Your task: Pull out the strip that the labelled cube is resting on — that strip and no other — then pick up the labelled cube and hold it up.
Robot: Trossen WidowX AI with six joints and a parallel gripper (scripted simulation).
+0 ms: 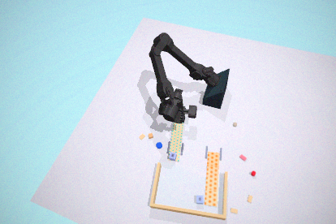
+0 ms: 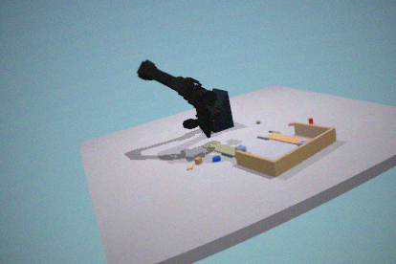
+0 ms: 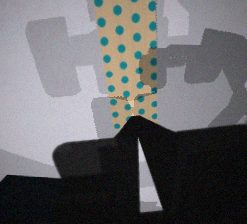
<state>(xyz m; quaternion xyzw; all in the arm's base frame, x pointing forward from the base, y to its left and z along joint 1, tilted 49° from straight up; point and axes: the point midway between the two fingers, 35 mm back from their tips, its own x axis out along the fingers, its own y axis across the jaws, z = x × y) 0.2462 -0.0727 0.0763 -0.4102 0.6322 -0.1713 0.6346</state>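
The dotted strip is 90 mm ahead of my gripper tip, 30 mm to the left of it and 30 mm below it. Round my gripper tip: blue disc 170 mm ahead, 30 mm to the right, 30 mm below; red piece 110 mm ahead, 430 mm to the left, 30 mm below; pink block 50 mm ahead, 360 mm to the left, 30 mm below.
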